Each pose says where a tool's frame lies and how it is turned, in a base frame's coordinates. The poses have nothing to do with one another.
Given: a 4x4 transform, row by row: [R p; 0 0 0 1], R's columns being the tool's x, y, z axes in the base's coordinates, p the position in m. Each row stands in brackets.
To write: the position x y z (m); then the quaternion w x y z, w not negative. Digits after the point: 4 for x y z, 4 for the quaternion.
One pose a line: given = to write
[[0.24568 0.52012 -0.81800 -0.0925], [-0.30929 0.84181 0.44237 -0.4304], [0.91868 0.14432 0.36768 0.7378], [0 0 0 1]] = -0.0925 -0.4304 0.7378 0.7834 -0.0951 -0.5542 -0.2647
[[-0.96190 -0.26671 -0.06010 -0.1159], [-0.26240 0.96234 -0.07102 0.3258], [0.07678 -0.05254 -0.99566 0.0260], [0 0 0 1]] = -0.1159 0.3258 0.0260 0.0346 0.1336 -0.9899 0.0312
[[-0.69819 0.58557 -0.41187 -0.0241], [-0.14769 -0.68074 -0.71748 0.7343], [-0.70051 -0.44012 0.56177 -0.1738], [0 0 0 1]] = -0.0241 0.7343 -0.1738 0.2138 0.3243 0.3375 -0.8574
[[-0.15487 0.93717 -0.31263 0.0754], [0.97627 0.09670 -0.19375 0.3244], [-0.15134 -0.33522 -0.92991 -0.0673], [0 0 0 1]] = 0.0754 0.3244 -0.0673 0.0546 -0.6478 -0.7385 0.1791
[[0.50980 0.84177 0.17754 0.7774], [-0.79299 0.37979 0.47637 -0.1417], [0.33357 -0.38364 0.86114 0.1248], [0 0 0 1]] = 0.7774 -0.1417 0.1248 0.8293 -0.2593 -0.0470 -0.4928
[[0.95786 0.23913 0.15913 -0.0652], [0.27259 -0.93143 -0.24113 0.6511], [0.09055 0.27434 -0.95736 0.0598], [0 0 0 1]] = -0.0652 0.6511 0.0598 0.1314 0.9806 0.1305 0.0637
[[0.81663 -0.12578 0.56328 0.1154], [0.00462 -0.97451 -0.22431 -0.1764], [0.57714 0.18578 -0.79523 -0.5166], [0 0 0 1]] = 0.1154 -0.1764 -0.5166 0.1083 0.9469 -0.0320 0.3011
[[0.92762 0.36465 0.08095 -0.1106], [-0.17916 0.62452 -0.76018 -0.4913], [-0.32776 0.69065 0.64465 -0.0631], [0 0 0 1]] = -0.1106 -0.4913 -0.0631 0.8940 0.4057 0.1143 -0.1521
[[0.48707 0.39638 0.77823 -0.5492], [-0.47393 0.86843 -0.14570 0.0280], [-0.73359 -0.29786 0.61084 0.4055], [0 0 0 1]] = -0.5492 0.0280 0.4055 0.8612 -0.0442 0.4389 -0.2527
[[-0.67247 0.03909 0.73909 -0.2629], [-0.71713 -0.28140 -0.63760 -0.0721], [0.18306 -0.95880 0.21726 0.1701], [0 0 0 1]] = -0.2629 -0.0721 0.1701 0.2566 -0.3129 0.5417 -0.7367
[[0.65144 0.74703 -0.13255 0.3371], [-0.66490 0.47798 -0.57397 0.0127], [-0.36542 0.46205 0.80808 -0.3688], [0 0 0 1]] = 0.3371 0.0127 -0.3688 0.8570 0.3022 0.0679 -0.4119
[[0.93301 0.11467 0.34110 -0.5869], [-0.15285 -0.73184 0.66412 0.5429], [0.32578 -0.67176 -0.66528 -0.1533], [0 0 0 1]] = -0.5869 0.5429 -0.1533 0.3660 -0.9124 0.0105 -0.1827
